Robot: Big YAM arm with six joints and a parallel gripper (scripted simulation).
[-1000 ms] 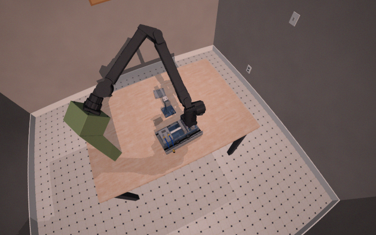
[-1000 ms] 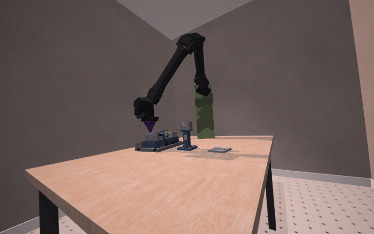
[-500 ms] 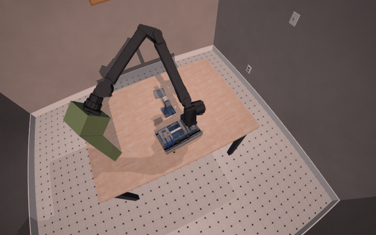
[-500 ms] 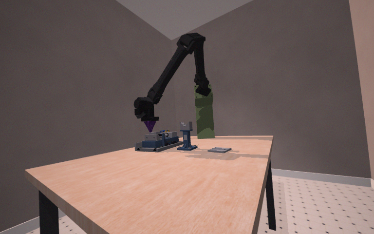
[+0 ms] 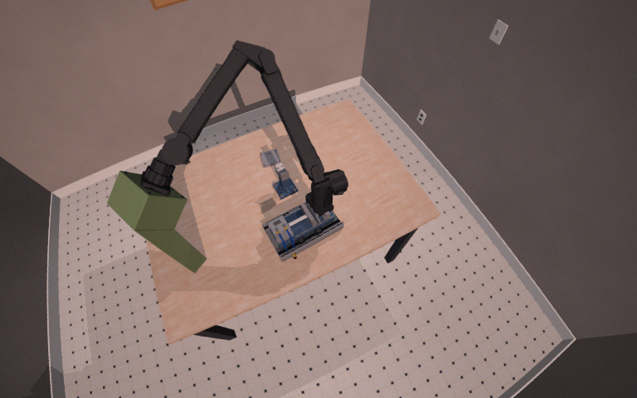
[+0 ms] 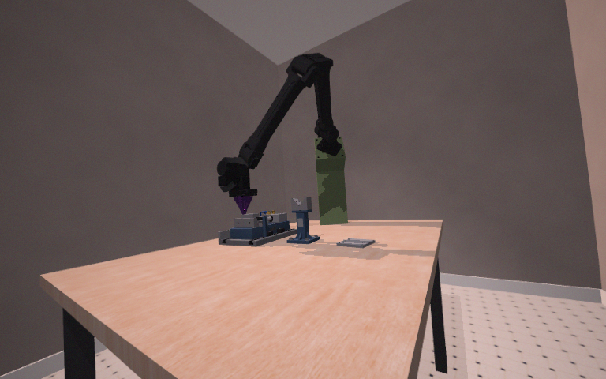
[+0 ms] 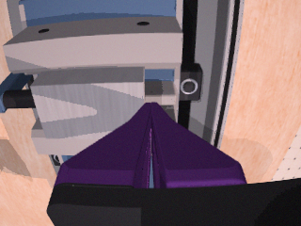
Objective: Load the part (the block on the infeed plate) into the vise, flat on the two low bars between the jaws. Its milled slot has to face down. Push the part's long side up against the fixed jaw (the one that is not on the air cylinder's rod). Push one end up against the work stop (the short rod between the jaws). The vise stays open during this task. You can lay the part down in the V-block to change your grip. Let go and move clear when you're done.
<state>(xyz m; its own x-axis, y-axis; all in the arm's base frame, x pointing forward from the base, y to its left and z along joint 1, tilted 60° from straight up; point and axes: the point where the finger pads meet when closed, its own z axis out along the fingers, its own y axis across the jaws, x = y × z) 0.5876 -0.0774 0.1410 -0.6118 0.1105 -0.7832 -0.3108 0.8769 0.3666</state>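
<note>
The part is 2 cm behind my hand, 3 cm to the left of it and 3 cm below it. Round my hand: fixed jaw (1 cm ahead, 4 cm to the left, 4 cm below); work stop rod (4 cm behind, 7 cm to the left, 3 cm below); moving jaw (5 cm behind, 1 cm to the left, 4 cm below).
</note>
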